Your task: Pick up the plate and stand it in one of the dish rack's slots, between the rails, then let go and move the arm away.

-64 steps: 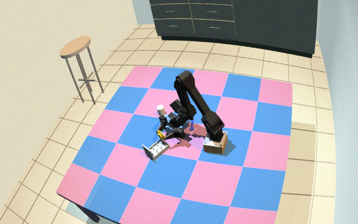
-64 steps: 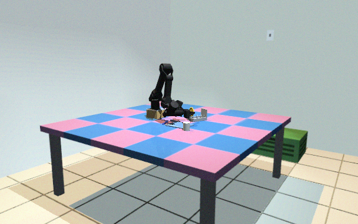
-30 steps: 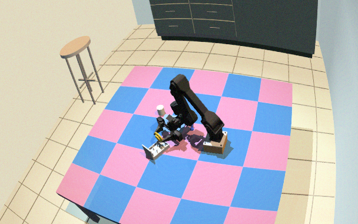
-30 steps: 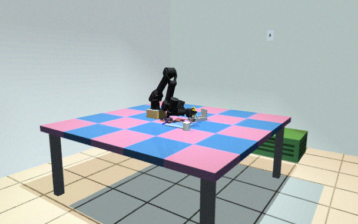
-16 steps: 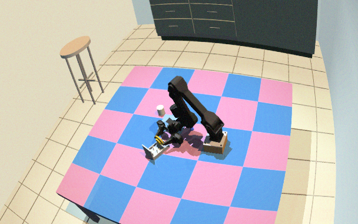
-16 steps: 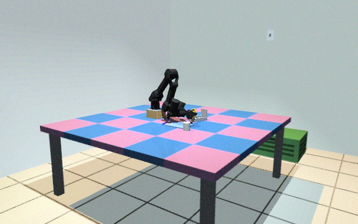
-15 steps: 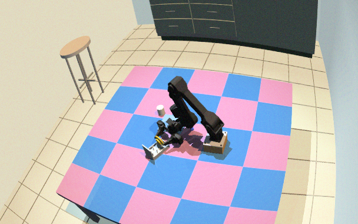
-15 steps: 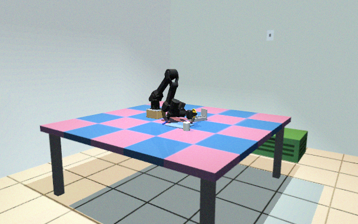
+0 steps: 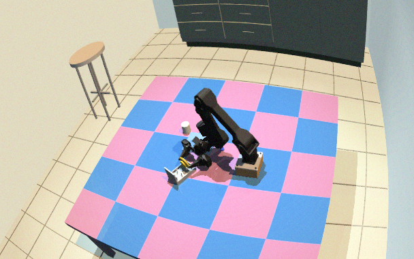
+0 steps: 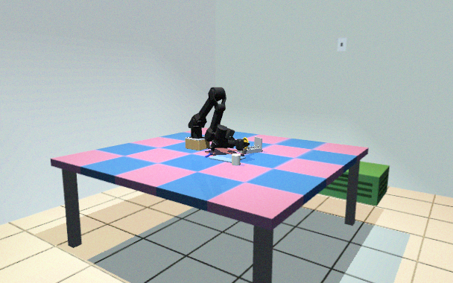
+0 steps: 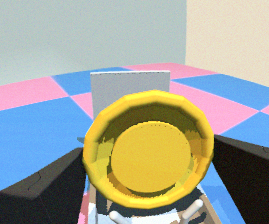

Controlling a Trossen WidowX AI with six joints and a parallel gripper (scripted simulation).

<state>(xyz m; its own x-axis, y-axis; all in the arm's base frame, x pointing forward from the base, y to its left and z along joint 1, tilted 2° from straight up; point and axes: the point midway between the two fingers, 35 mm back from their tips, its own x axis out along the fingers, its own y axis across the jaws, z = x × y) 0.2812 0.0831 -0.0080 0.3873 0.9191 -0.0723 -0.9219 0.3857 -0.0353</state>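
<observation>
Right now my gripper tip is 10 mm to the left of the plate. Also, from my gripper tip: small blue utensil 200 mm to the right, 110 mm behind, 50 mm below; then pale blue mat 190 mm to the right, 50 mm below, 10 mm ahead; then dish rack 30 mm below, 20 mm to the left, 10 mm ahead.
</observation>
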